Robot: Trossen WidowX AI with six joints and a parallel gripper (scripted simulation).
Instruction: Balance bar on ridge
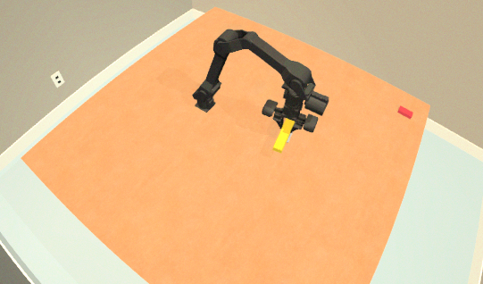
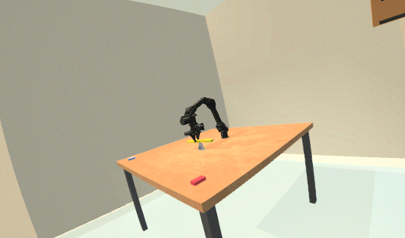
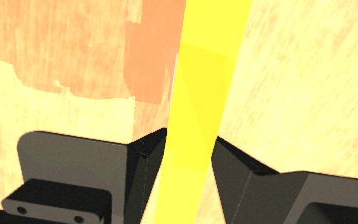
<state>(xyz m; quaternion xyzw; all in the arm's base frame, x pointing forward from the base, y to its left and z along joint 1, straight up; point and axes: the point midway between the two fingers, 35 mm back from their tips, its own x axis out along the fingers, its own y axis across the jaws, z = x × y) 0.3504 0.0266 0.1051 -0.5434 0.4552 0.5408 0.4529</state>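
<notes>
My gripper tip is 10 mm past the yellow bar and 30 mm to the right of it. The rest, counted from my gripper tip: red block 390 mm ahead, 470 mm to the left, 60 mm below; then blue piece 390 mm ahead, 530 mm to the right, 60 mm below.
</notes>
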